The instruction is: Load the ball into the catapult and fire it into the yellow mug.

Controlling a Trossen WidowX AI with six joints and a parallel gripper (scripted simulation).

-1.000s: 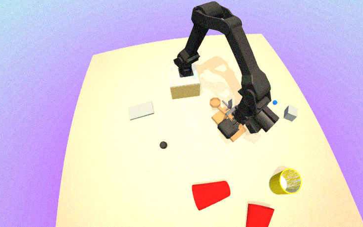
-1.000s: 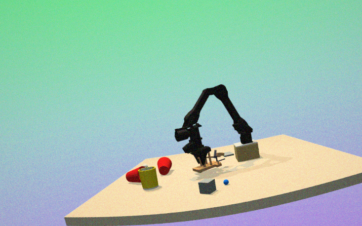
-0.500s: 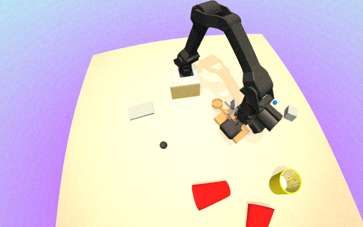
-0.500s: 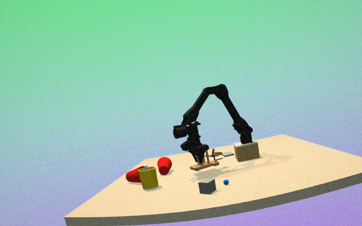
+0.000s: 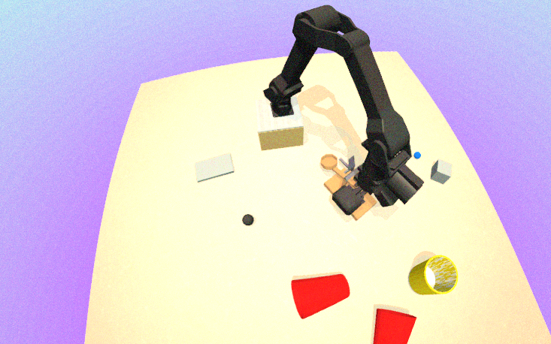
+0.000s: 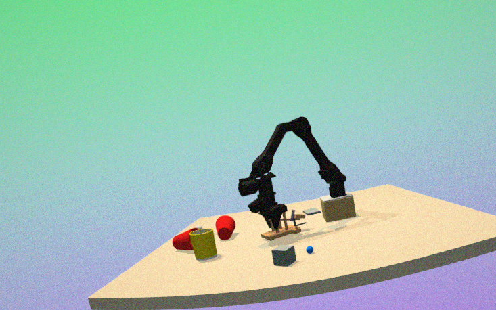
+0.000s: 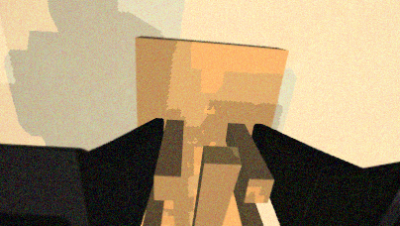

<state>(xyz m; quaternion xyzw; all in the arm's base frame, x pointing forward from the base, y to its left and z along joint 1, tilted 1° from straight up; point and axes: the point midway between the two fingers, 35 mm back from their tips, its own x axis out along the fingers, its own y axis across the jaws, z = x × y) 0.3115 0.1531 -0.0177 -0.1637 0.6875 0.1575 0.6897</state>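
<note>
My gripper tip is now 300 mm to the left of the black ball, 20 mm above it and 10 mm past it. From my gripper tip the other things lie so: blue ball (260 mm to the left, 110 mm behind, 30 mm below); yellow mug (260 mm ahead, 120 mm to the left, 10 mm below); wooden catapult (70 mm behind, 20 mm to the right, 20 mm above).
</note>
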